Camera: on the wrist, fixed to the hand. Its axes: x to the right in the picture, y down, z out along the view.
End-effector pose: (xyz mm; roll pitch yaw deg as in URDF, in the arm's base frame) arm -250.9 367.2 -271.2 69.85 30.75 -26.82
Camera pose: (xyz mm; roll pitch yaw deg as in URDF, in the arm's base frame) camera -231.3 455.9 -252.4 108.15 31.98 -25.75
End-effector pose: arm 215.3 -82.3 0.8 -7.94 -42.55 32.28
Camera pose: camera 233.5 -43.4 -81.4 30.71 -41.39 30.92
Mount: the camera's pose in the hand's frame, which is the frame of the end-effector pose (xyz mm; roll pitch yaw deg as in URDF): -29.0 34.7 -81.0 37.73 1.28 -0.85
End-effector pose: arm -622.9 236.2 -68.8 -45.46 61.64 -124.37
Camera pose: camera -602.2 325.7 -82.0 -10.54 61.89 -127.57
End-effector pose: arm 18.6 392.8 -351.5 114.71 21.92 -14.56
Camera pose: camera 31.0 450.6 -280.0 153.06 22.15 -12.92
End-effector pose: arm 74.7 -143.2 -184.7 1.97 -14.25 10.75
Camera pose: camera 59.4 -108.0 -269.1 39.90 -12.94 9.92
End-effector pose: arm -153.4 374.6 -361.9 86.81 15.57 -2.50
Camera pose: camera -169.6 458.2 -325.1 124.90 16.49 -1.22
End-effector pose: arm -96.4 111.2 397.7 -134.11 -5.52 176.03
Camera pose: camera -58.9 191.1 426.2 -96.33 -7.02 175.70
